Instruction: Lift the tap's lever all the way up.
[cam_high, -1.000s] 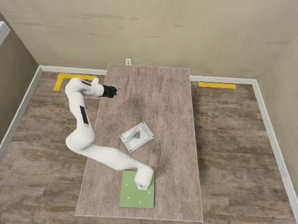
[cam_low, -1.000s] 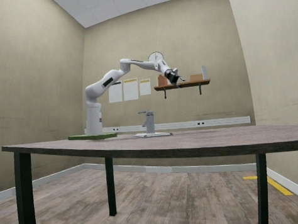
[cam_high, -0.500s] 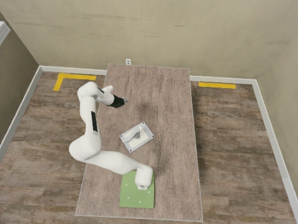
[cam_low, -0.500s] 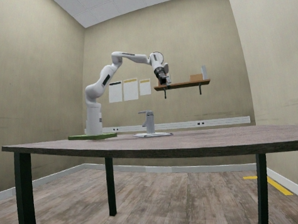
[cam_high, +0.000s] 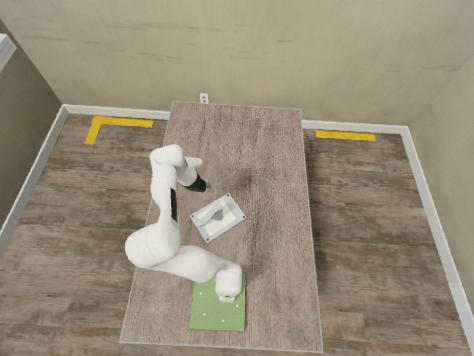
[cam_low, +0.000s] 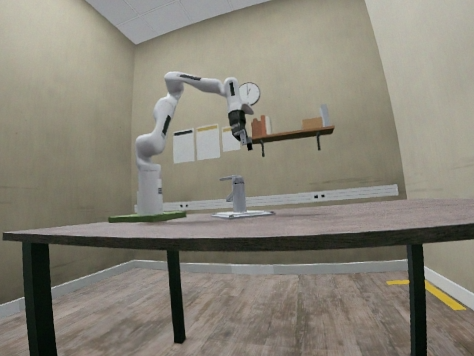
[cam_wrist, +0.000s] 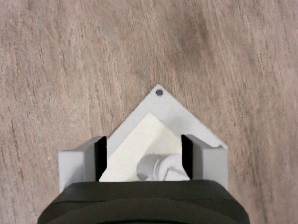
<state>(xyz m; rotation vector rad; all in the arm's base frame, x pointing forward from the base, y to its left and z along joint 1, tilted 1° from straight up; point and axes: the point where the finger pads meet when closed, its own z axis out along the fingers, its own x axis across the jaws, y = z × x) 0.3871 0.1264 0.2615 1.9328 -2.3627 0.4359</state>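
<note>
The flat lever is 140 mm below my hand, 80 mm behind it and 30 mm to the right of it. Round my hand: grey tap: 180 mm below, 50 mm behind, 40 mm to the right.
</note>
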